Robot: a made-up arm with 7 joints.
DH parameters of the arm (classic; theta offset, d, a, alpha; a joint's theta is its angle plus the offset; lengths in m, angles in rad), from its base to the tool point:
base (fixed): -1.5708 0.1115 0 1.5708
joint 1: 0 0.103 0.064 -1.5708
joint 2: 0 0.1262 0.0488 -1.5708
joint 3: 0 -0.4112 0.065 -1.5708
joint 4: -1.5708 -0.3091 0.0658 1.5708
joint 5: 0 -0.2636 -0.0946 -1.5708
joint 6: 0 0.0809 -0.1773 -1.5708
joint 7: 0 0.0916 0.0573 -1.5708
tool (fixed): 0 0.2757 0 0
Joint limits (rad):
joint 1: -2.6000..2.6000
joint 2: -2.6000..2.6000
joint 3: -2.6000..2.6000
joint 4: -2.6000..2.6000
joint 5: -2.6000..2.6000
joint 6: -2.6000..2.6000
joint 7: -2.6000..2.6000
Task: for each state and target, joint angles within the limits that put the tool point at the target. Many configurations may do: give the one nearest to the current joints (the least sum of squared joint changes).
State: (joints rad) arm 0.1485 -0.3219 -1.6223 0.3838 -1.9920 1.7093 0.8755
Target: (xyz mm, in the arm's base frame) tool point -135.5 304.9 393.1
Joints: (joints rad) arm -0.3227 -0.8216 -1.2460 0.5366 -1.8848 2.0997 1.2233
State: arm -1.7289 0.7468 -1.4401 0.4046 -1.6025 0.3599 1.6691
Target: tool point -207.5 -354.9 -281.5
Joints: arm -1.5320 0.5206 -1.5960 0.3718 -1.7088 0.6045 1.6824
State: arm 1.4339 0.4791 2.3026 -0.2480 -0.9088 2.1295 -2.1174
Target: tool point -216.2 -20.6 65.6
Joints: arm 1.3839 0.1362 2.5249 -0.2659 -1.1761 2.0031 -2.1856
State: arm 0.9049 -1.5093 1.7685 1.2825 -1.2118 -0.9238 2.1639
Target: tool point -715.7 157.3 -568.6
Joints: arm 0.8529 -0.8349 1.4795 1.1476 -1.2031 -0.7384 2.2763
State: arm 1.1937 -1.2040 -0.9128 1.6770 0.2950 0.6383 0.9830
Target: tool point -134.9 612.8 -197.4
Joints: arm 0.9726 -0.7132 -0.7196 1.6188 0.1757 0.7954 0.9599
